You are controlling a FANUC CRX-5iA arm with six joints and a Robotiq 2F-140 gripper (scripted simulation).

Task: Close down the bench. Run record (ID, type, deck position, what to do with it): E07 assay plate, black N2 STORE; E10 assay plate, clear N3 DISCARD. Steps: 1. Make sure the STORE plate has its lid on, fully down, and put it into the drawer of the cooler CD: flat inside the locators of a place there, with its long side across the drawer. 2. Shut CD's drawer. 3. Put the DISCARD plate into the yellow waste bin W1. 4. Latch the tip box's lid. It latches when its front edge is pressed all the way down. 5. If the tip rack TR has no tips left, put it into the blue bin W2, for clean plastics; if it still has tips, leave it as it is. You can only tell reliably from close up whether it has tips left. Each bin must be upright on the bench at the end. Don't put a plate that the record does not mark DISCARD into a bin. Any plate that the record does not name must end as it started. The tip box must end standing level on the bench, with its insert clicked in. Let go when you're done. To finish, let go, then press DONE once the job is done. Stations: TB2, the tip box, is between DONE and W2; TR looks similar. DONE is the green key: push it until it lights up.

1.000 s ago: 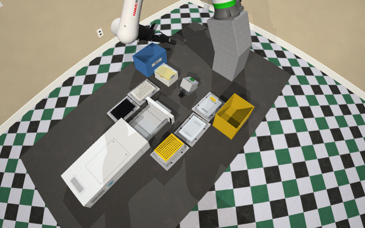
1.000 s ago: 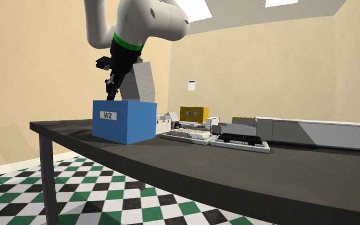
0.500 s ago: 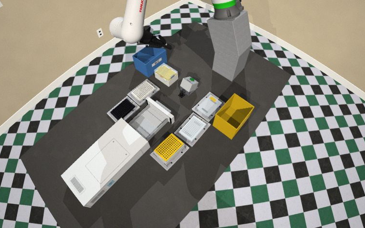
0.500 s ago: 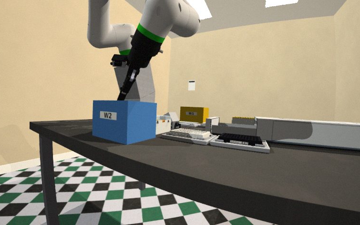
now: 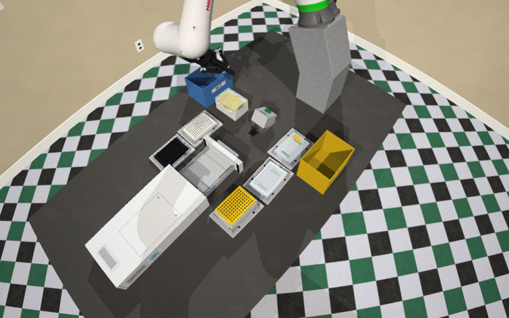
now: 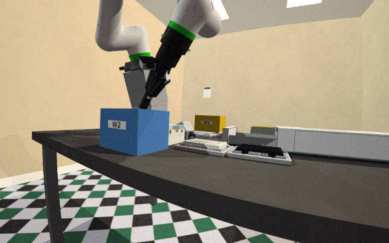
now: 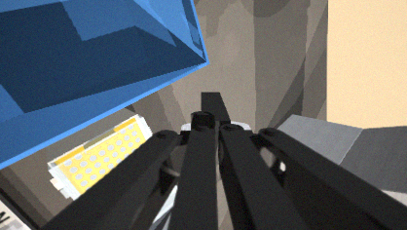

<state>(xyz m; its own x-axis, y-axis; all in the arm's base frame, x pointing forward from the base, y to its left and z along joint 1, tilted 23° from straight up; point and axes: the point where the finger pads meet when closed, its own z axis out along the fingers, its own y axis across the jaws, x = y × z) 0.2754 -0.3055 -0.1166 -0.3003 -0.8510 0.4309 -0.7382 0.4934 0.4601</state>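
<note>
The lid is 6 cm ahead of my hand, 40 cm to the left of it and 14 cm below it. From my hand the other things lie so: blue bin W2: 5 cm ahead, 9 cm to the right, 12 cm below; DONE key box: 3 cm ahead, 23 cm to the left, 10 cm below; tip box TB2: 6 cm ahead, 7 cm to the left, 11 cm below.
</note>
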